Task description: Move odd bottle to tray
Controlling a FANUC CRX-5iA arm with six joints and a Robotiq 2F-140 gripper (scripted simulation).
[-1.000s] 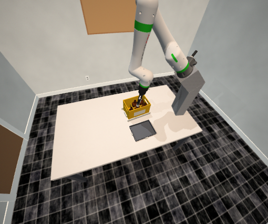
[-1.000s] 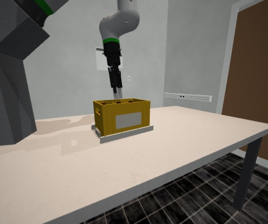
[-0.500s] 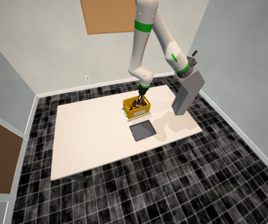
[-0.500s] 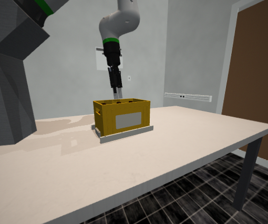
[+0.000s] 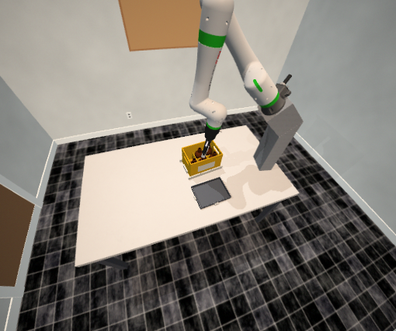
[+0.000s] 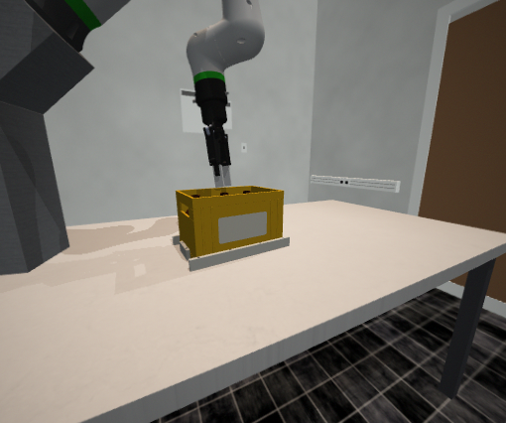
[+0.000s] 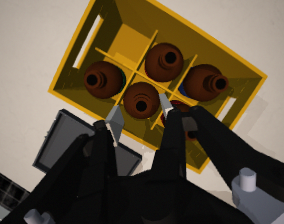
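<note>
The brown bottle is 13 cm below my hand. The rest, counted from my hand: crate: 13 cm below, 5 cm to the right, 1 cm behind; dark grey tray: 21 cm to the left, 20 cm below, 10 cm ahead.
</note>
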